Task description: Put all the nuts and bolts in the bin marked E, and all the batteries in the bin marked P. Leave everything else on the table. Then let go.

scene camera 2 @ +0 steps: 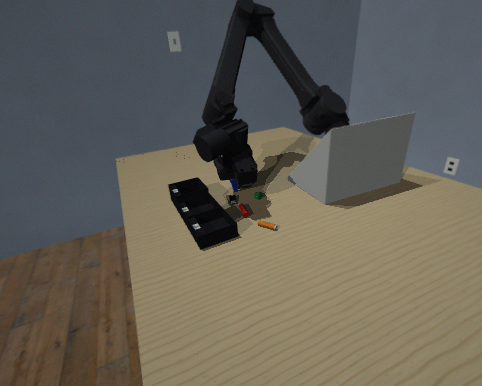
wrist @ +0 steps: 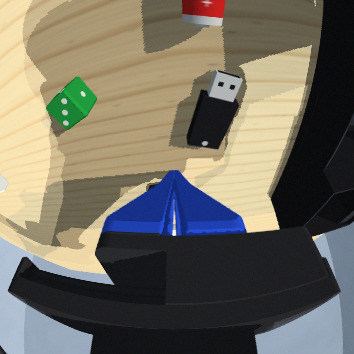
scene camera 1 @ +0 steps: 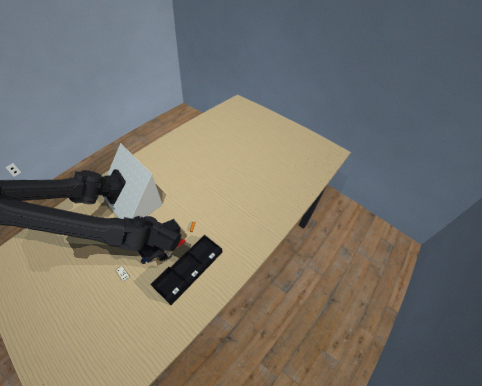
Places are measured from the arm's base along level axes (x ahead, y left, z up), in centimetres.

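Pixels of known places: gripper, fingertip midpoint: (scene camera 2: 234, 190) (wrist: 173, 177) (scene camera 1: 149, 261); arm's base at its link origin: (scene camera 2: 348, 151) (scene camera 1: 115, 186).
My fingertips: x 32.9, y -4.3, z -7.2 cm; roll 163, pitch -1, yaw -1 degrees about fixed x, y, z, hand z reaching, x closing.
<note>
For each thing: its top centre in the pictures, then the offset to it from my fingertips.
- red battery at its top centre: (scene camera 2: 243, 207) (scene camera 1: 178, 243) dx +1.2, dy +12.1, dz +1.3 cm
- black three-part bin at its top centre: (scene camera 2: 197, 198) (scene camera 1: 187, 265) dx +11.3, dy +9.3, dz +4.5 cm
- orange battery at its top centre: (scene camera 2: 267, 223) (scene camera 1: 192, 225) dx -1.8, dy +20.4, dz +0.9 cm
- black USB stick at its top centre: (wrist: 215, 115) (scene camera 2: 232, 198) dx +2.0, dy +5.5, dz +0.6 cm
- green die at its top centre: (wrist: 64, 112) (scene camera 2: 258, 192) dx -4.7, dy +6.8, dz +1.5 cm
- white domino at its top centre: (scene camera 1: 122, 273) dx -1.7, dy -10.0, dz +0.6 cm
My gripper (wrist: 173, 177) (scene camera 2: 234, 186) is shut, with nothing between its blue fingertips, low over the table. A small black nut (wrist: 153, 187) shows partly behind the fingers in the wrist view. A red battery (scene camera 1: 181, 243) (scene camera 2: 243, 210) (wrist: 203, 12) lies beside the black three-part bin (scene camera 1: 185, 282) (scene camera 2: 220, 240). An orange battery (scene camera 1: 192, 226) (scene camera 2: 268, 225) lies farther out, past the red one. The bin's white labels are too small to read, and its inside is dark.
A black USB stick (wrist: 212, 120) (scene camera 2: 233, 200) and a green die (wrist: 71, 103) (scene camera 2: 258, 195) lie near the fingers. A white domino (scene camera 1: 123, 273) lies on the table. A large pale wedge-shaped block (scene camera 1: 132, 185) (scene camera 2: 365, 165) stands beside the arm.
</note>
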